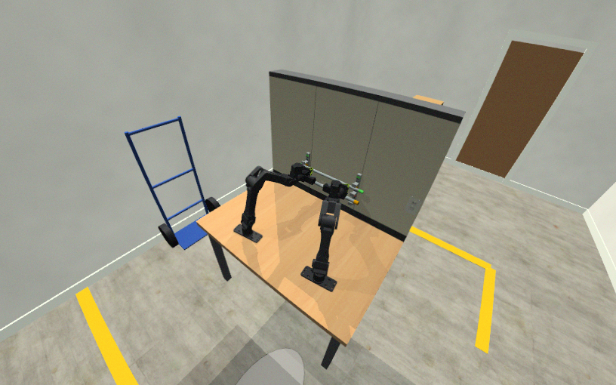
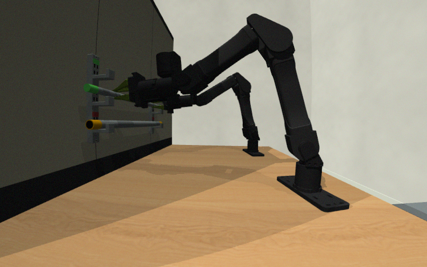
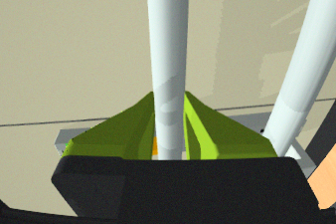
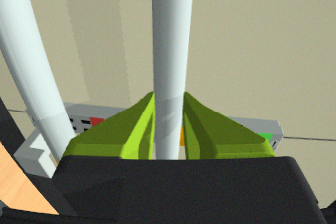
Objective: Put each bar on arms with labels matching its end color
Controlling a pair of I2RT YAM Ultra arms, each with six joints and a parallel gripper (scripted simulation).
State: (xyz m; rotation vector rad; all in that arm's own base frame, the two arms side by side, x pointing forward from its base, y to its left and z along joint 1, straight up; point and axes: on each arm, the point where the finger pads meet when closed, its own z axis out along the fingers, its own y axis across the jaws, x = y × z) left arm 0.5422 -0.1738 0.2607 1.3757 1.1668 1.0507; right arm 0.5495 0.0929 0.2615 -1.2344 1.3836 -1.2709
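Now: the green-ended bar 150 mm to the right of my left hand. Also, from my left hand: orange-ended bar 140 mm to the right, 90 mm below, 10 mm behind; then wall panel 160 mm to the right, 160 mm above, 90 mm ahead.
My right hand is 10 mm short of the green-ended bar and 150 mm to the right of it. Round my right hand: orange-ended bar: 10 mm ahead, 150 mm to the left, 100 mm below; wall panel: 110 mm ahead, 130 mm to the left, 160 mm above.
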